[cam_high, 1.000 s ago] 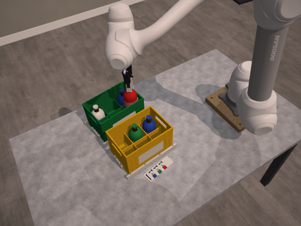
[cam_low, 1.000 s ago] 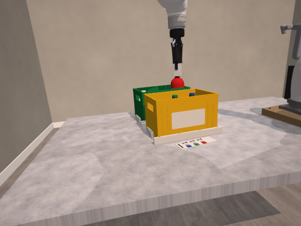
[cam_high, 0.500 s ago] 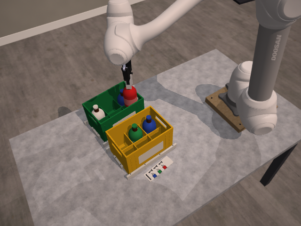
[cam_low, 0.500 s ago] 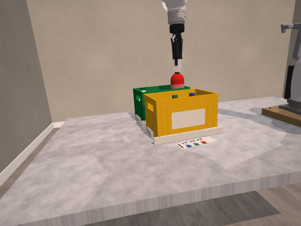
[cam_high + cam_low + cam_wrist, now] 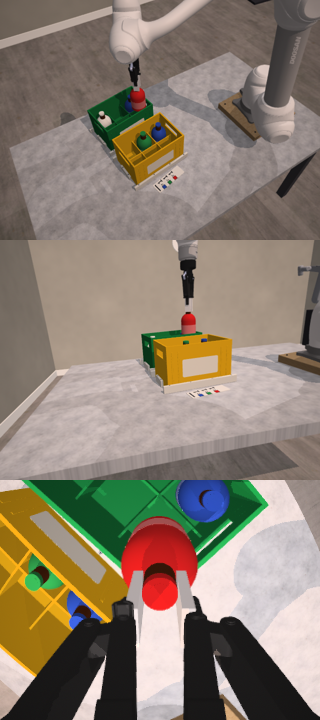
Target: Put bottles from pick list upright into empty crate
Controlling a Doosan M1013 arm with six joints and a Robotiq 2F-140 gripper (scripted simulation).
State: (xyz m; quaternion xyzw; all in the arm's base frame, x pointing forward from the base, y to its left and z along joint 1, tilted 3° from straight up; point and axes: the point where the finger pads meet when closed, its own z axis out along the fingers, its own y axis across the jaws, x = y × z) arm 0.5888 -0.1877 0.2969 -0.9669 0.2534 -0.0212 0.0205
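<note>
Now: the red-capped bottle 8 cm below my hand. The rest, counted from my hand: green bottle (23 cm below, 18 cm to the left, 5 cm ahead); then green crate (23 cm below, 10 cm ahead, 2 cm to the right); then blue bottle (23 cm below, 16 cm to the left, 3 cm behind).
</note>
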